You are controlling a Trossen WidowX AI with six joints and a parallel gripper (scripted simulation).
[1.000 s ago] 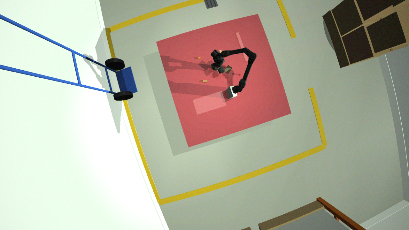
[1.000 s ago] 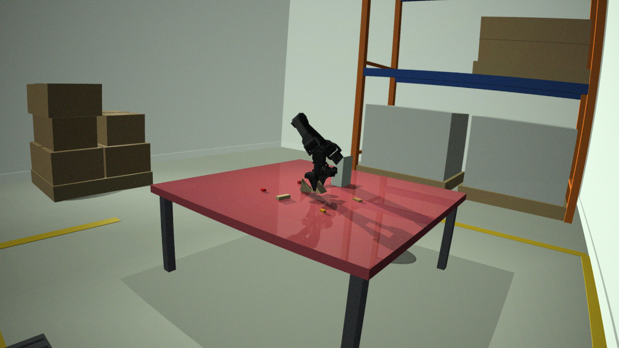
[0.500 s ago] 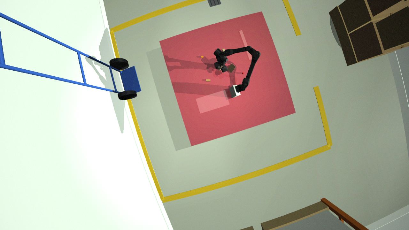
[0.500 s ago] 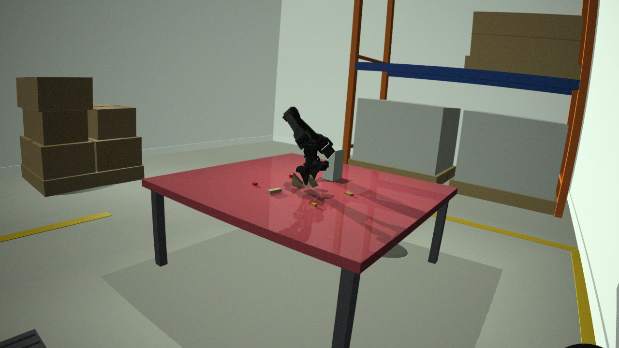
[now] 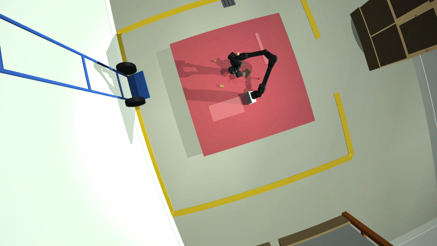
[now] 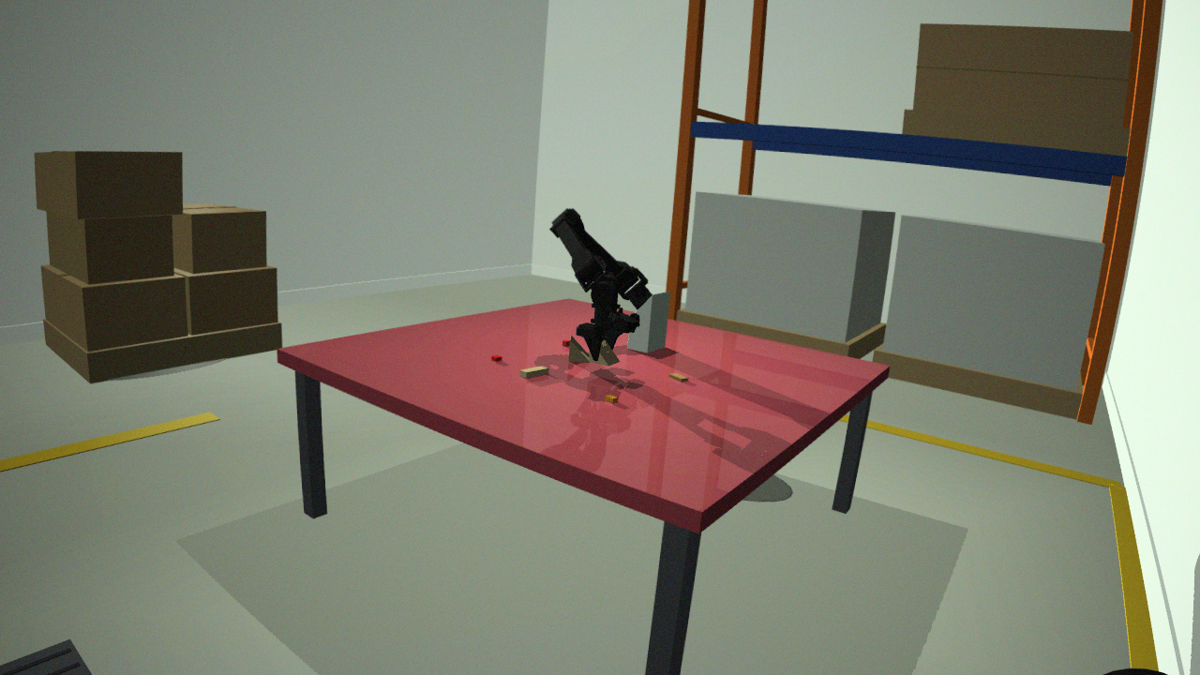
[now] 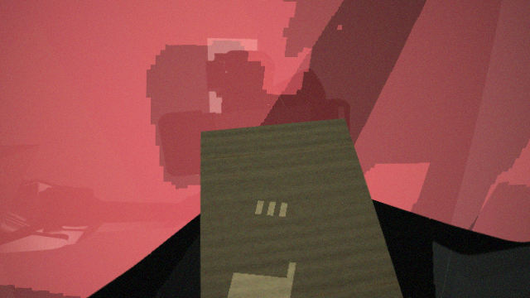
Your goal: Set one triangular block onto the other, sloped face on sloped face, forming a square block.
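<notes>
Right now the brown piece is 11 cm behind my gripper tip, 17 cm to the left of it and 3 cm below it. Round my gripper tip: orange piece (17 cm ahead, 17 cm to the left, 3 cm below); then tan bar (17 cm ahead, 8 cm to the right, 3 cm below); then small red cube (12 cm behind, 24 cm to the right, 3 cm below).
</notes>
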